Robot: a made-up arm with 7 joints. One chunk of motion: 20 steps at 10 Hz.
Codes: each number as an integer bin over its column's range. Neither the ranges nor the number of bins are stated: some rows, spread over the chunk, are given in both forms.
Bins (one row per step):
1: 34 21 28 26 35 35
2: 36 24 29 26 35 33
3: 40 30 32 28 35 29
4: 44 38 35 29 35 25
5: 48 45 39 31 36 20
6: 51 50 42 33 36 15
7: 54 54 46 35 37 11
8: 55 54 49 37 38 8
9: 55 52 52 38 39 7
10: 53 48 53 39 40 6
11: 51 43 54 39 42 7
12: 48 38 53 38 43 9
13: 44 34 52 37 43 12
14: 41 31 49 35 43 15
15: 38 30 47 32 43 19
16: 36 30 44 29 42 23
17: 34 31 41 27 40 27
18: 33 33 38 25 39 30
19: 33 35 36 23 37 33
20: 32 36 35 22 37 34
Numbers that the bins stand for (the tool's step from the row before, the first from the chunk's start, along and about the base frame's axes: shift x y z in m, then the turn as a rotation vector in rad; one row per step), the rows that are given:
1: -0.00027 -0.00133 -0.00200 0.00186 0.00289 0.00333
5: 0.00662 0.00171 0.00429 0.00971 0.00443 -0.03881
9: 0.01006 0.00260 0.01171 0.02071 0.00905 -0.07533
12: 0.00662 0.00083 0.01229 0.02071 0.01521 -0.06971
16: 0.00071 -0.00019 0.00714 0.00657 0.01367 -0.03038
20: -0.00125 0.00057 0.00200 -0.00443 0.00597 0.00052
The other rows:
2: 0.00071 -0.00095 -0.00143 0.00186 0.00289 -0.00229
3: 0.00268 -0.00019 0.00029 0.00500 0.00289 -0.01352
4: 0.00465 0.00083 0.00200 0.00657 0.00289 -0.02476
6: 0.00810 0.00235 0.00600 0.01286 0.00443 -0.05286
7: 0.00957 0.00286 0.00829 0.01600 0.00597 -0.06410
8: 0.01006 0.00286 0.01000 0.01914 0.00751 -0.07252
10: 0.00908 0.00210 0.01229 0.02229 0.01059 -0.07814
11: 0.00810 0.00146 0.01286 0.02229 0.01367 -0.07533
13: 0.00465 0.00032 0.01171 0.01914 0.01521 -0.06129
14: 0.00317 -0.00006 0.01000 0.01600 0.01521 -0.05286
15: 0.00170 -0.00019 0.00886 0.01129 0.01521 -0.04162
17: -0.00027 -0.00006 0.00543 0.00343 0.01059 -0.01914
18: -0.00076 0.00019 0.00371 0.00029 0.00905 -0.01071
19: -0.00076 0.00044 0.00257 -0.00286 0.00597 -0.00229

